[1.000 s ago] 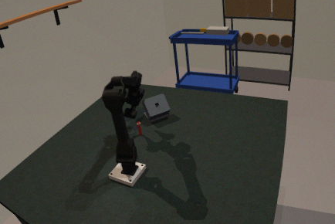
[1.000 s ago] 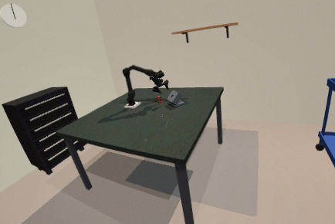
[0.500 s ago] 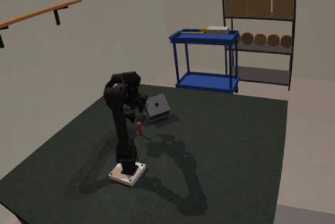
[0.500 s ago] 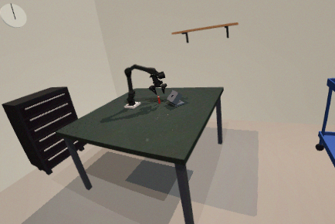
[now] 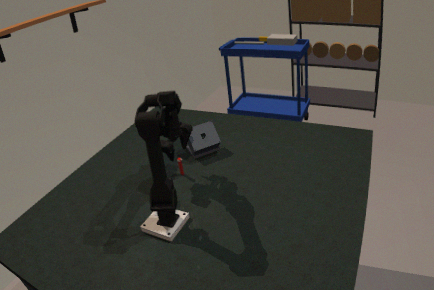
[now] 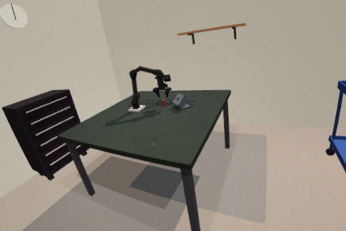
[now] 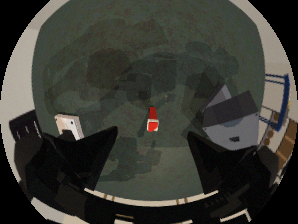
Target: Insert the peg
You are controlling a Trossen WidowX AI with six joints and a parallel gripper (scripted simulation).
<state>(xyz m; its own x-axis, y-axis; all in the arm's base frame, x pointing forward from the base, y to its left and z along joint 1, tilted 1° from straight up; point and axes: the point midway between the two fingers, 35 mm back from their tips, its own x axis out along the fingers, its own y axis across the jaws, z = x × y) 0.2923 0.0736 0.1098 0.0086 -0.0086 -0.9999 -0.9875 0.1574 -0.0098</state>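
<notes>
Right now the red peg is 40 mm below my gripper tip. Round my gripper tip: sloped panel 180 mm ahead, 30 mm to the right, 20 mm below.
</notes>
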